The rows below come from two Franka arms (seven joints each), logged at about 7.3 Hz.
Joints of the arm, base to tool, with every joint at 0 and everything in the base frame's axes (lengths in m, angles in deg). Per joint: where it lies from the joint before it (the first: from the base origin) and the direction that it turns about. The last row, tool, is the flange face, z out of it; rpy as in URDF.
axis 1: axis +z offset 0 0 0.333
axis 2: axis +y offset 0 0 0
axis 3: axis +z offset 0 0 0.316
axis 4: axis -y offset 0.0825 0 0
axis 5: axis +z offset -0.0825 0 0.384
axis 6: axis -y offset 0 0 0
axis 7: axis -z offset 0.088 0 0
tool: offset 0 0 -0.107 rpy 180 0 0
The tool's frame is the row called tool.
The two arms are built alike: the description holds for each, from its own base.
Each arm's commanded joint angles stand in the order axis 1, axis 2, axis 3, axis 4, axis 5, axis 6, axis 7.
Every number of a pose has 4 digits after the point.
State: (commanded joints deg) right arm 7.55 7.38 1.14 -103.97 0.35 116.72 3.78; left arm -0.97 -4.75 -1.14 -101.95 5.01 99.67 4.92
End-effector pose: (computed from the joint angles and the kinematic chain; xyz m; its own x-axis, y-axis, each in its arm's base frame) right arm 0.6008 0.0917 0.4745 0.9923 0.0818 0.0928 0.0835 -0.9964 -0.0144; left arm 0.5398 -0.0123 0.5857 0.9900 -0.1366 0.0347 -0.1329 -0.9869 -0.0916
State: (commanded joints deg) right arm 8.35 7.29 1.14 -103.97 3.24 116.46 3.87; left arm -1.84 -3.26 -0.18 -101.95 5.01 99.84 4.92
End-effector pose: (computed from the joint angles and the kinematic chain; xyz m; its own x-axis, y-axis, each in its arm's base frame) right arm 0.5983 0.1028 0.4751 0.9937 0.0719 0.0860 0.0773 -0.9951 -0.0611; left arm 0.5466 -0.0114 0.5718 0.9907 -0.1353 0.0119 -0.1338 -0.9871 -0.0879
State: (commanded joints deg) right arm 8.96 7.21 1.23 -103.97 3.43 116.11 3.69; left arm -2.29 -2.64 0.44 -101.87 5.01 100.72 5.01
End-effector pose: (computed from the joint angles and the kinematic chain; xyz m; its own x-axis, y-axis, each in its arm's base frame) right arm 0.5962 0.1102 0.4754 0.9930 0.0861 0.0812 0.0914 -0.9938 -0.0638; left arm 0.5509 -0.0100 0.5680 0.9907 -0.1352 0.0177 -0.1332 -0.9872 -0.0877
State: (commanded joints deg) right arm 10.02 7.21 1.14 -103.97 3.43 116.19 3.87; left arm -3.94 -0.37 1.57 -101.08 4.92 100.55 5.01
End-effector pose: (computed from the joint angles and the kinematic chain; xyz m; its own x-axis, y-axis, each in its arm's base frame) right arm 0.5944 0.1203 0.4755 0.9916 0.0997 0.0824 0.1051 -0.9924 -0.0640; left arm 0.5607 -0.0155 0.5523 0.9896 -0.1437 -0.0108 -0.1441 -0.9860 -0.0835
